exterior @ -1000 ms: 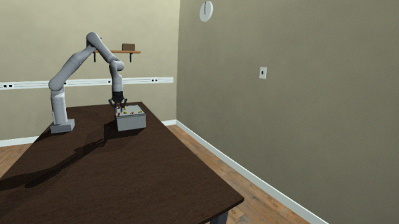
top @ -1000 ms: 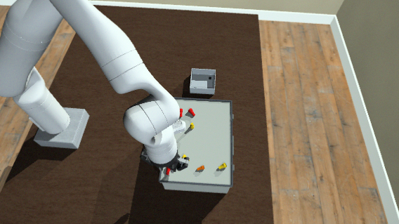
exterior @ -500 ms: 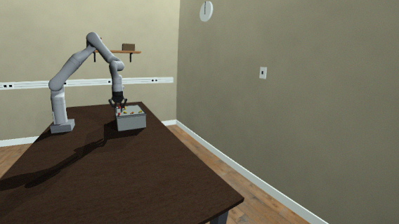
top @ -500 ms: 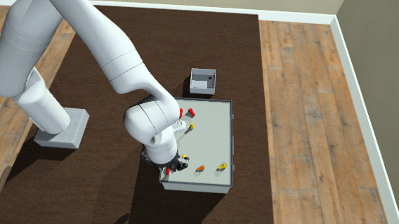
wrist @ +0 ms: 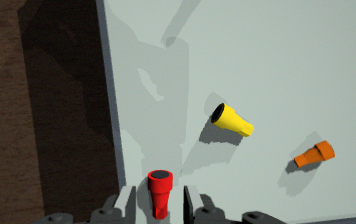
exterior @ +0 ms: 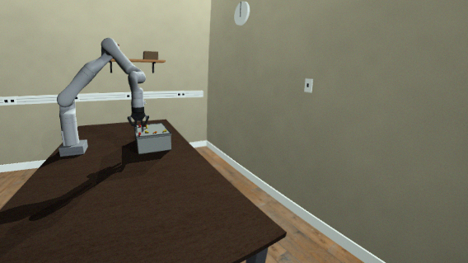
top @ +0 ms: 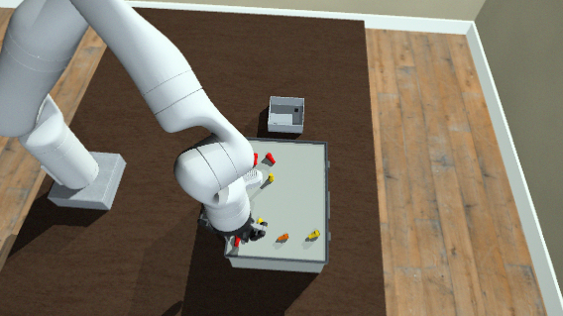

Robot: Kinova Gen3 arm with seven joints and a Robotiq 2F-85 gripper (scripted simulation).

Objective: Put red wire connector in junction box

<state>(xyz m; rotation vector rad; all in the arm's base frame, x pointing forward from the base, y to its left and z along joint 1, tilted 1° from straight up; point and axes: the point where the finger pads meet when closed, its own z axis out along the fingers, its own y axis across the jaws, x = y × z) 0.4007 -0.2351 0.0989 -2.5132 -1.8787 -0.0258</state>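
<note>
Right now the orange connector is 100 mm ahead of my hand and 30 mm below it. The rest, counted from my hand: grey tool case: 110 mm ahead, 100 mm to the left, 70 mm below.
</note>
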